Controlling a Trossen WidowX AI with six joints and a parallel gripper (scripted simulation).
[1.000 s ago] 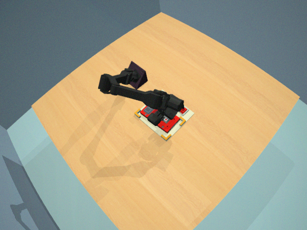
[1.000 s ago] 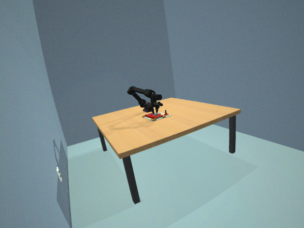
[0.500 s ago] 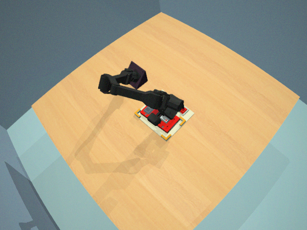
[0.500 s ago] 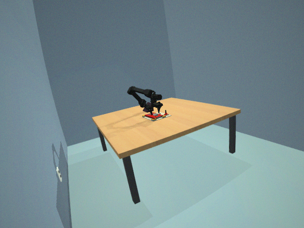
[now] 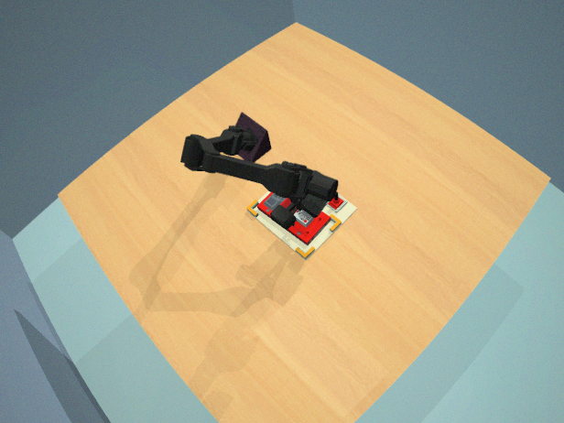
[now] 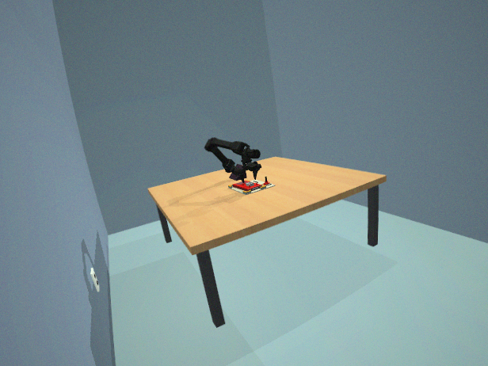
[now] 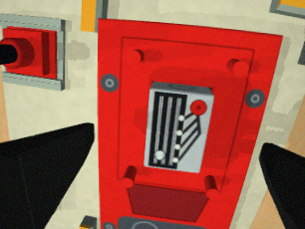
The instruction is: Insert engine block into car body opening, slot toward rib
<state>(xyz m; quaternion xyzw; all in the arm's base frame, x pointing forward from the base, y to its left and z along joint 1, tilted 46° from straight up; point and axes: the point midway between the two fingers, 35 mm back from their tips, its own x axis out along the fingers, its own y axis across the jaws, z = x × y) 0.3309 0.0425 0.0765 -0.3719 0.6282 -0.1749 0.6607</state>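
Now: gripper tip 3 cm above the engine block.
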